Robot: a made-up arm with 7 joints.
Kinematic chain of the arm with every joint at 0, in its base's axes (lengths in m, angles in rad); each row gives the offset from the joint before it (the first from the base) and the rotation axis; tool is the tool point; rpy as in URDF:
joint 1: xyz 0 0 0 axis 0.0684 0.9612 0.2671
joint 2: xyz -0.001 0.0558 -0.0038 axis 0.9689 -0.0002 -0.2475
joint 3: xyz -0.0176 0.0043 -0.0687 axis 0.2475 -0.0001 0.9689
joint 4: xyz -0.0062 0 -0.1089 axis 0.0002 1 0
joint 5: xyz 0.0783 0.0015 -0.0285 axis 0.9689 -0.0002 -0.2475
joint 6: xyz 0.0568 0 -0.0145 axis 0.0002 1 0
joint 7: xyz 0.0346 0 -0.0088 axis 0.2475 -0.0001 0.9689
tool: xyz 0 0 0 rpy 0 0.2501 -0.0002
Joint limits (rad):
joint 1: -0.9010..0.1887
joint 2: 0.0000..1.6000
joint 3: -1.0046..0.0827
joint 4: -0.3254..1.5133
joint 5: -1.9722..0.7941
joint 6: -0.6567..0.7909
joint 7: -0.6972..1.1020
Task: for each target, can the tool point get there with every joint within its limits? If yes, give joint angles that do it. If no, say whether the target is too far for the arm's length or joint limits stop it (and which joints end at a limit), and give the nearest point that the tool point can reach.
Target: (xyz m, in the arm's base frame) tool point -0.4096 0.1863 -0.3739
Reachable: no: too far | nearest point -0.1592 0.1479 -0.2981 | short by 0.264 m
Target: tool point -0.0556 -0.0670 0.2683
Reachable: no: joint limits stop it (at a limit: joint 1, joint 2, joint 3, joint 4, joint 6) | nearest point 0.1599 0.1314 0.1384 | short by 0.320 m
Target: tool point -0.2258 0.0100 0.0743
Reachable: no: joint limits stop it (at a limit: joint 1, joint 2, joint 3, joint 4, joint 5, joint 6) | nearest point 0.0218 -0.0986 -0.1494 | short by 0.351 m
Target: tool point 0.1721 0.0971 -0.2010
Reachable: yes | joints -0.2446 0.7784 -0.5109 -0.1243 -0.5976 0.4059 -0.0697
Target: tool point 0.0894 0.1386 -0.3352
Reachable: yes | joints -0.2874 0.2416 -0.0350 1.3288 -0.4267 -0.4831 0.2073
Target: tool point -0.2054 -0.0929 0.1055
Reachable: no: joint limits stop it (at a limit: joint 1, joint 2, joint 3, joint 4, joint 5, joint 6) | nearest point 0.0218 -0.0986 -0.1494 | short by 0.342 m
